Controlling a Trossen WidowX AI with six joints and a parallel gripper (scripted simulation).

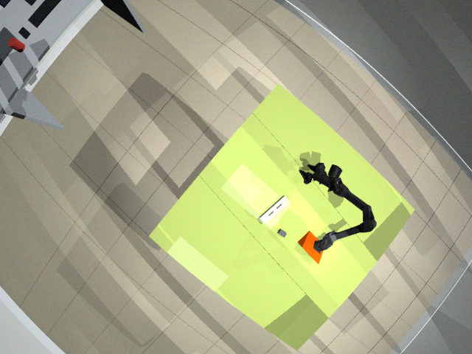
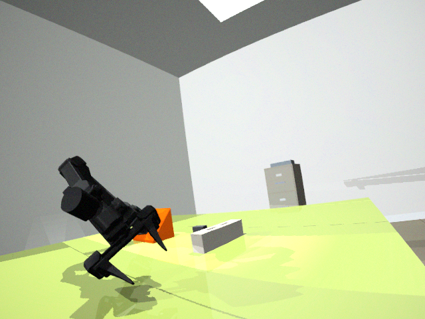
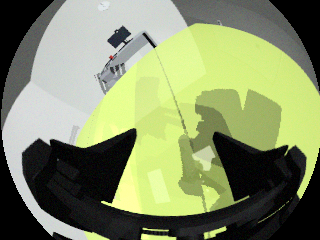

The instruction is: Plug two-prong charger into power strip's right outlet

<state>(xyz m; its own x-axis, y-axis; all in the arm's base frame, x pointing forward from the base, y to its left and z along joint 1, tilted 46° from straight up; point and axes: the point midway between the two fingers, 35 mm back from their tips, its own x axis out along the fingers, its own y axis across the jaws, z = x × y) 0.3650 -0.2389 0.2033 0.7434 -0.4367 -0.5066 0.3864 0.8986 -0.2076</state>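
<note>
The dark two-prong charger lies 15 cm behind my gripper tip, 39 cm to the left of it and 2 cm below it.
</note>
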